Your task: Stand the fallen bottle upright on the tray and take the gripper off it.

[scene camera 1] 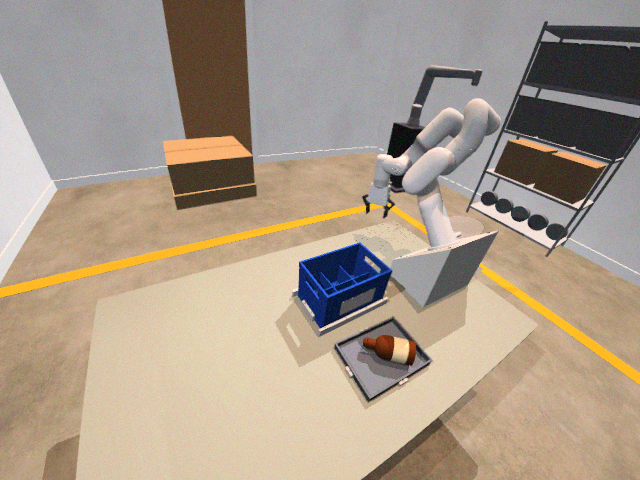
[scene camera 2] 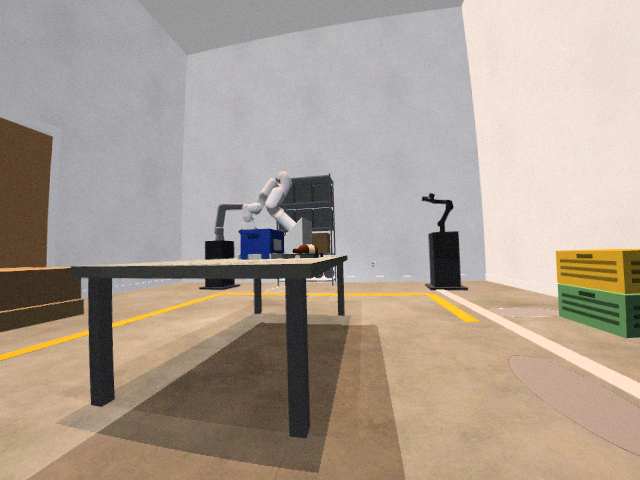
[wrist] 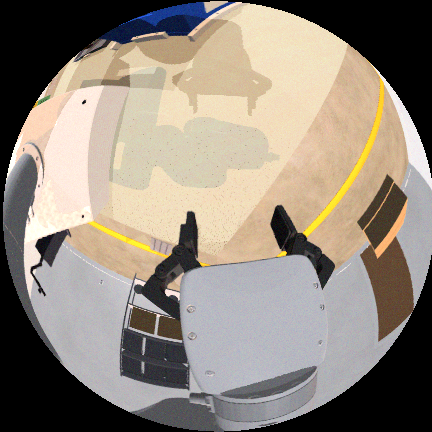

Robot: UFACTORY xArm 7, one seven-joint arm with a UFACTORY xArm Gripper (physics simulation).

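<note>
A brown bottle with a cream label lies on its side on the grey tray. In scene camera 1 its neck points left and its base lies near the tray's right corner. My gripper is open with nothing between its fingers. It hangs high near the far end of the table, behind the blue crate and well away from the bottle. The gripper's fingers are too small to make out in scene camera 2. The bottle does not show in the wrist view.
A blue crate with dividers stands on a pale base between gripper and tray. A grey slanted panel block stands by the arm's base, right of the crate. The tray has a low raised rim. A shelf rack stands behind, on the floor.
</note>
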